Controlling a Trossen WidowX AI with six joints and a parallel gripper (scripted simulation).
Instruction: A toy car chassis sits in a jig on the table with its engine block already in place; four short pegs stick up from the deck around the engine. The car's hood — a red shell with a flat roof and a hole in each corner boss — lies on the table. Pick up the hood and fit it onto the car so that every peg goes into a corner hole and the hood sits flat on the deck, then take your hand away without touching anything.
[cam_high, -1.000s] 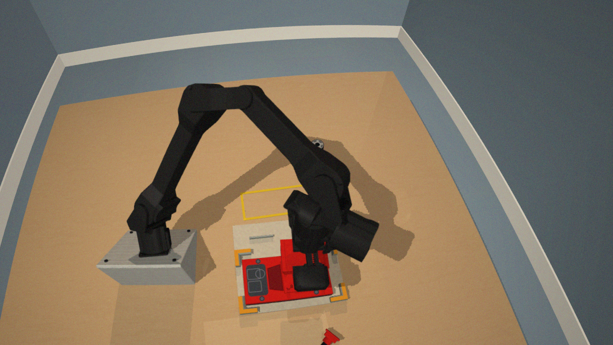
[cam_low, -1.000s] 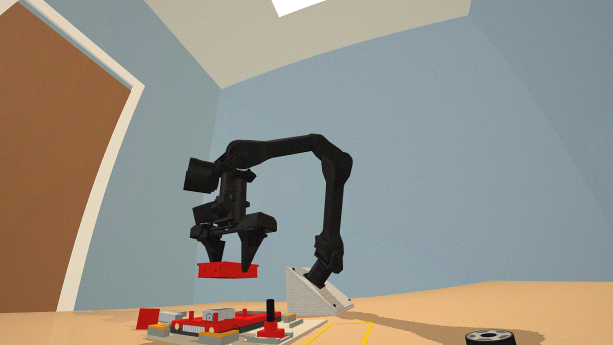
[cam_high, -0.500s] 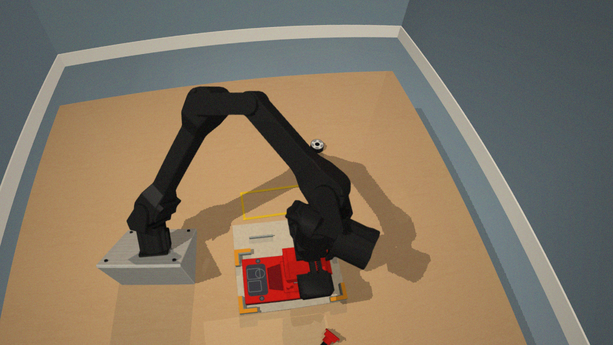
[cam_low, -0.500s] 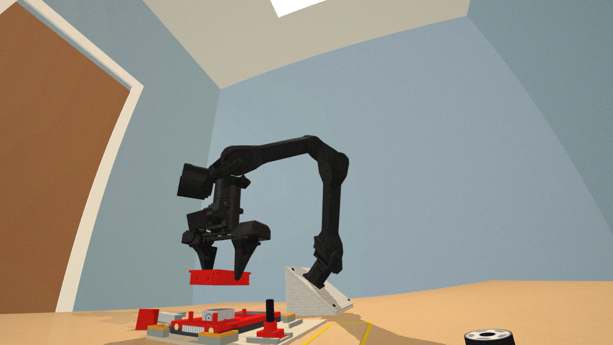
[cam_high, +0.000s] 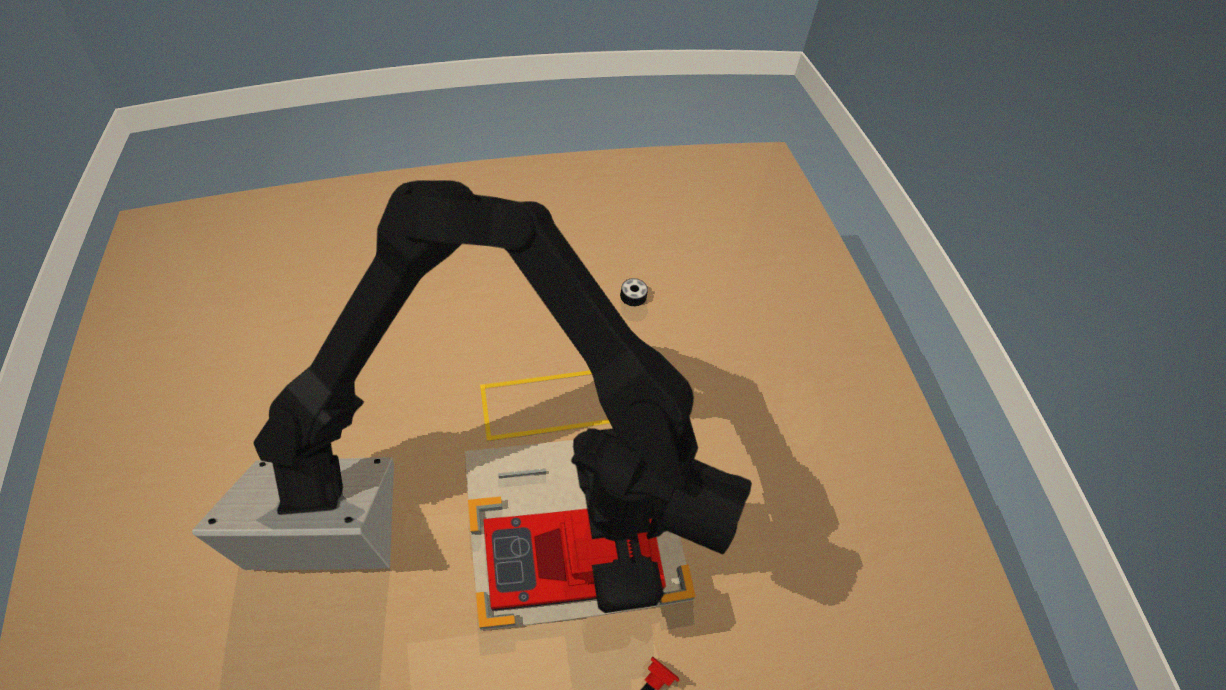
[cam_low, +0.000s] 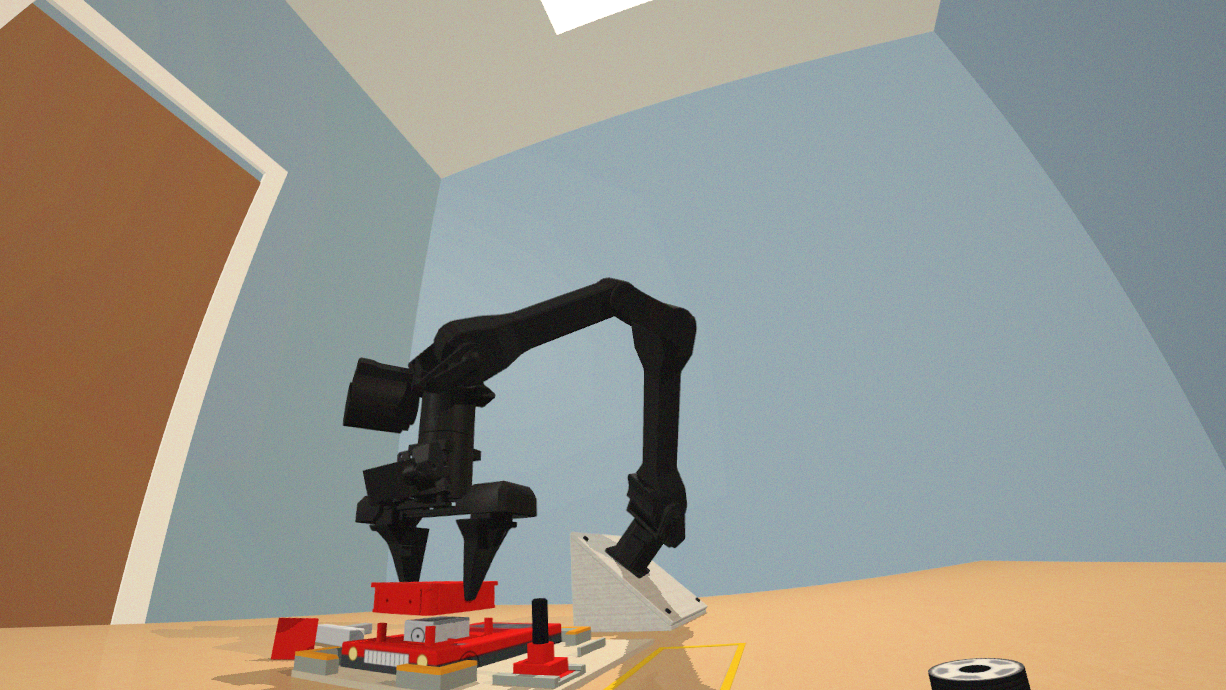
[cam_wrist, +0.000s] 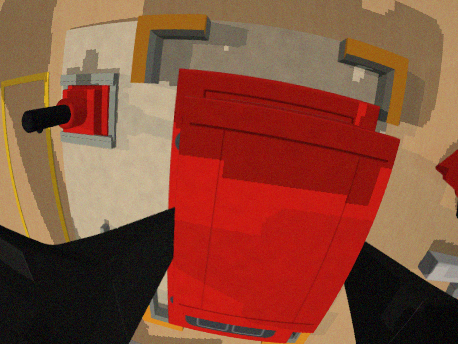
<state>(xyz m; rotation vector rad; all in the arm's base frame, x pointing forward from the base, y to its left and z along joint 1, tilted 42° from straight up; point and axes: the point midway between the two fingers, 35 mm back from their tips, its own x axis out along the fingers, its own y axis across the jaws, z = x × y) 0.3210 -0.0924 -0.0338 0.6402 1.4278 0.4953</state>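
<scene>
The grey engine block is 10 mm to the left of my gripper tip and 30 mm below it. The rest, counted from my gripper tip: grey holder: 40 mm ahead, 130 mm to the left, 20 mm below; then black wheel: 130 mm ahead, 380 mm to the left, 50 mm below; then red hood: 10 mm above.
</scene>
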